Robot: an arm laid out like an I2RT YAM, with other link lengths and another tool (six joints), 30 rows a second.
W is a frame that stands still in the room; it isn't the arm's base.
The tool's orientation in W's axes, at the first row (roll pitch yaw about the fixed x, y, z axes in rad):
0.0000 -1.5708 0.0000
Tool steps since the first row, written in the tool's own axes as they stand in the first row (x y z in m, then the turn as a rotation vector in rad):
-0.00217 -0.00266 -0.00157 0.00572 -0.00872 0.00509
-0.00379 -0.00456 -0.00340 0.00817 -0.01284 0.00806
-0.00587 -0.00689 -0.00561 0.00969 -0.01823 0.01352
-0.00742 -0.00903 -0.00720 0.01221 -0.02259 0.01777
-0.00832 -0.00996 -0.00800 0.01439 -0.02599 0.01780
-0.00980 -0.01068 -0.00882 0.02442 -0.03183 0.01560
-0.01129 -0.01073 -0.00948 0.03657 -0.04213 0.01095
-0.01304 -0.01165 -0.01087 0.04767 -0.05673 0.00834
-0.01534 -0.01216 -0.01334 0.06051 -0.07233 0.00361
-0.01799 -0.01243 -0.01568 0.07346 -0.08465 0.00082
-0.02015 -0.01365 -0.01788 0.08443 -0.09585 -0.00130
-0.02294 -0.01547 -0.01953 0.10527 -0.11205 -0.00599
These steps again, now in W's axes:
0.00157 -0.00266 -0.00217 -0.00509 -0.00872 0.00572
0.00340 -0.00456 -0.00379 -0.00806 -0.01284 0.00817
0.00561 -0.00689 -0.00587 -0.01352 -0.01823 0.00969
0.00720 -0.00903 -0.00742 -0.01777 -0.02259 0.01221
0.00800 -0.00996 -0.00832 -0.01780 -0.02599 0.01439
0.00882 -0.01068 -0.00980 -0.01560 -0.03183 0.02442
0.00948 -0.01073 -0.01129 -0.01095 -0.04213 0.03657
0.01087 -0.01165 -0.01304 -0.00834 -0.05673 0.04767
0.01334 -0.01216 -0.01534 -0.00361 -0.07233 0.06051
0.01568 -0.01243 -0.01799 -0.00082 -0.08465 0.07346
0.01788 -0.01365 -0.02015 0.00130 -0.09585 0.08443
0.01953 -0.01547 -0.02294 0.00599 -0.11205 0.10527

